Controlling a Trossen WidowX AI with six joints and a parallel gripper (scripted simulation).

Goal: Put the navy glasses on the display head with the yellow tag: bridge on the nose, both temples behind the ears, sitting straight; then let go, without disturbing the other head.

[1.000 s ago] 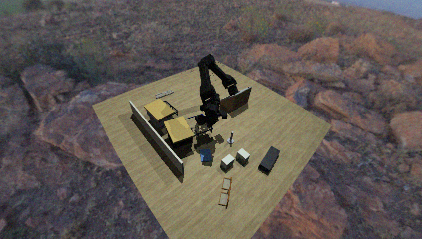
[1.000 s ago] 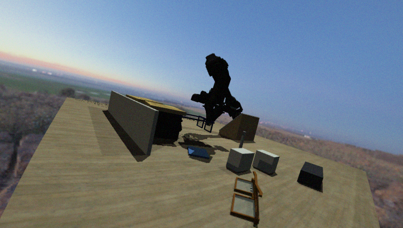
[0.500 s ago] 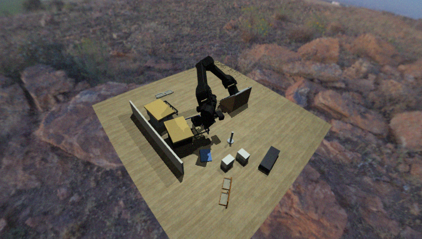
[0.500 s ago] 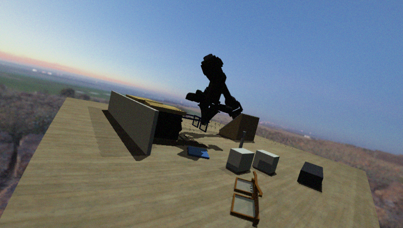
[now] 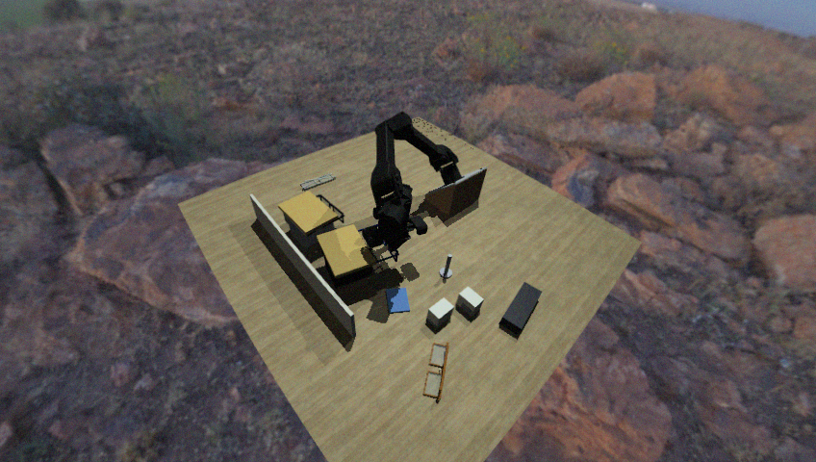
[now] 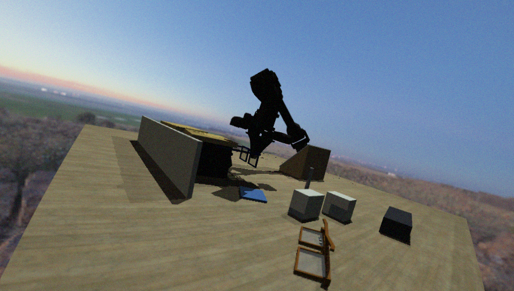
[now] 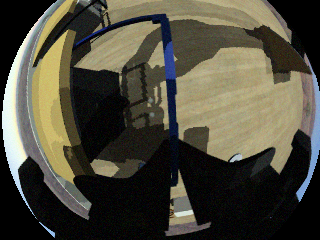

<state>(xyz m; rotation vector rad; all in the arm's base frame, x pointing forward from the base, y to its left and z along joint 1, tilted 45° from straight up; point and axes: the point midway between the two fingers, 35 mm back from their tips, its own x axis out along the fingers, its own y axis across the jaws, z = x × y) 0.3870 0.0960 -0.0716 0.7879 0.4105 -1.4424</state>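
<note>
Right now my gripper tip is 12 cm to the right of the blue pad, 7 cm short of it and 7 cm above it. Also, from my gripper tip: grey post (13 cm to the left, 12 cm behind, 5 cm below); black box (37 cm to the left, 20 cm behind, 5 cm below); long white wall (24 cm ahead, 17 cm to the right, 2 cm below).
</note>
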